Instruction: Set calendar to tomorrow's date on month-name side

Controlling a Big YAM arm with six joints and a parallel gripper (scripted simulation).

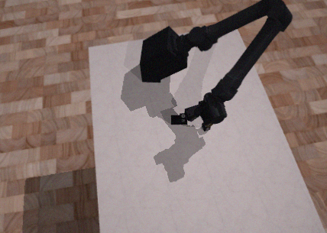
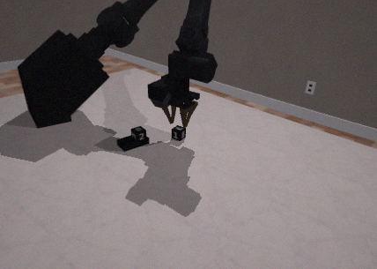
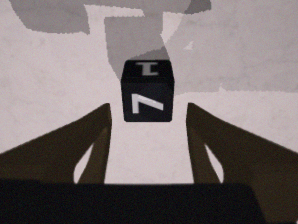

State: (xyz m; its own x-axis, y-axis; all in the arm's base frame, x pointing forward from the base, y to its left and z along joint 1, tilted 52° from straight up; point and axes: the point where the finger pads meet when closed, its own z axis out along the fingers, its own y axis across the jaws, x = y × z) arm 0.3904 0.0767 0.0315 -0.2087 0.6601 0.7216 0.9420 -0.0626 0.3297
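Now: hand 3 cm above the black digit cube. Also, from my hand: black tray (6 cm behind, 12 cm to the right, 4 cm below).
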